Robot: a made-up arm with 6 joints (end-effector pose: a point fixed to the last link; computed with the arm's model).
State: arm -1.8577 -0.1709 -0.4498 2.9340 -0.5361 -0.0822
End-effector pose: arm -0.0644 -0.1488 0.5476 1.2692 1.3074 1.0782
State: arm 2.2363 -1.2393 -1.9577 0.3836 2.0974 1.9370
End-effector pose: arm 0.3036 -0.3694 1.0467 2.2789 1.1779 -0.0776
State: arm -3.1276 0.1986 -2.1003 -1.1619 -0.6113 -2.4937
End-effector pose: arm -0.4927 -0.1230 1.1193 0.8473 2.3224 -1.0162
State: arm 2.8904 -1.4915 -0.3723 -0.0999 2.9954 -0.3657
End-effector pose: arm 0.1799 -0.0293 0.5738 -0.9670 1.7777 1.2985
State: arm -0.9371 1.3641 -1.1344 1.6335 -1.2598 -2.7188
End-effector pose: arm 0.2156 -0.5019 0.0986 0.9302 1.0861 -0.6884
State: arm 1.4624 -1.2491 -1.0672 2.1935 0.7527 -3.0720
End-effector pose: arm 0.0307 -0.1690 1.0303 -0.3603 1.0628 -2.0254
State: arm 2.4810 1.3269 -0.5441 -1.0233 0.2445 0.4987
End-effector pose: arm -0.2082 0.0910 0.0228 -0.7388 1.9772 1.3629
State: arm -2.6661 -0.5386 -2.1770 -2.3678 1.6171 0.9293
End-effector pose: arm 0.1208 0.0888 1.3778 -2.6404 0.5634 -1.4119
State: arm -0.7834 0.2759 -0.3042 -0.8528 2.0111 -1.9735
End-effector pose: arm 0.1052 -0.2097 0.4400 -1.8472 -1.8061 0.0622
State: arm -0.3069 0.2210 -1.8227 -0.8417 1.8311 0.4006
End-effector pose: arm 0.6020 -0.3156 0.9310 0.6219 -0.4196 -0.6717
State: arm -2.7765 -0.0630 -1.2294 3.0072 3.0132 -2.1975
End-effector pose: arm -0.3513 -0.1200 0.9817 -0.7117 -0.0572 1.7492
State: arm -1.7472 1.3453 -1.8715 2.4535 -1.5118 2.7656
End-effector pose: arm -0.1736 -0.6619 0.1836 1.8304 0.1454 -1.5628
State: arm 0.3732 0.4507 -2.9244 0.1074 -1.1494 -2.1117
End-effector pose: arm 0.3238 0.0970 1.2309 -1.3029 -1.5337 0.7100
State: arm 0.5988 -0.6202 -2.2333 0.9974 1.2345 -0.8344
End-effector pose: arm -0.1195 -0.1020 1.3816 -1.4476 0.2606 -2.7208
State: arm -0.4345 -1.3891 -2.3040 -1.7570 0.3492 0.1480
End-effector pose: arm -0.6754 0.3851 0.9580 -1.6432 -1.4630 0.3994
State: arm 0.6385 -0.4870 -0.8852 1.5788 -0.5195 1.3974
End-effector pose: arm 0.2999 0.0090 0.8456 -1.4342 1.4700 1.2867
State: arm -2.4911 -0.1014 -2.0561 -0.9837 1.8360 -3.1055
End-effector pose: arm -0.3105 -0.1673 1.1708 2.2544 0.6419 -0.3628
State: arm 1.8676 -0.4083 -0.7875 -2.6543 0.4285 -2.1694
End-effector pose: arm -0.0545 0.3026 0.7311 -3.1133 -0.1564 -0.2298
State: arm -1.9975 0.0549 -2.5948 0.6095 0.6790 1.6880
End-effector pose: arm -0.1557 -0.2746 1.3634 -0.0710 2.6392 -0.4871
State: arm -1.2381 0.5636 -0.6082 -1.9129 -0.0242 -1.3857
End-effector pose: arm 0.2104 -0.3223 0.3358 0.8907 1.5544 1.5436
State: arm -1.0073 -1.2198 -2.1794 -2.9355 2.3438 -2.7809
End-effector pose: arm -0.4023 0.5388 0.9707 1.4023 -0.4517 -1.3530
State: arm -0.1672 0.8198 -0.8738 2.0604 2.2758 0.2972
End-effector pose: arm 0.5740 -0.0123 0.2914 -1.5869 -0.2279 1.5743
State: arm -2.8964 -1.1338 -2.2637 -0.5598 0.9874 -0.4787
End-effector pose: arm 0.6355 0.1448 1.1778 -1.4706 -0.0836 -1.1614
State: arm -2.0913 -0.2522 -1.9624 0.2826 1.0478 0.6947
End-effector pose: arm -0.1742 -0.2701 1.2764 -0.1676 -2.5010 -0.5754
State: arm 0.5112 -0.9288 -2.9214 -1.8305 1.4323 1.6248
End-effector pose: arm -0.6107 -0.4528 1.0446 -0.2412 2.3993 0.1765
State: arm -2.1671 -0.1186 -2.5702 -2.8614 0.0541 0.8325
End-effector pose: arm -0.0746 -0.2266 1.3341 -1.0057 0.7349 -0.8001
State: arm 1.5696 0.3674 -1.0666 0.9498 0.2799 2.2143
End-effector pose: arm 0.0914 0.5958 0.5455 1.4288 -0.7027 -1.6343
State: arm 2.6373 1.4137 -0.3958 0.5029 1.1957 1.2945
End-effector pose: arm -0.0394 0.0496 0.1427 -0.4568 -0.3449 0.5647
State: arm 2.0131 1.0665 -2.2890 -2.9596 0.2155 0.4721
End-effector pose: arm -0.3903 0.7980 0.4206 1.2489 0.0824 -2.4166
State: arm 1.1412 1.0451 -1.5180 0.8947 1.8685 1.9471
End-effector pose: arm 0.2641 0.5911 0.2314 0.0015 -0.0185 -1.2713
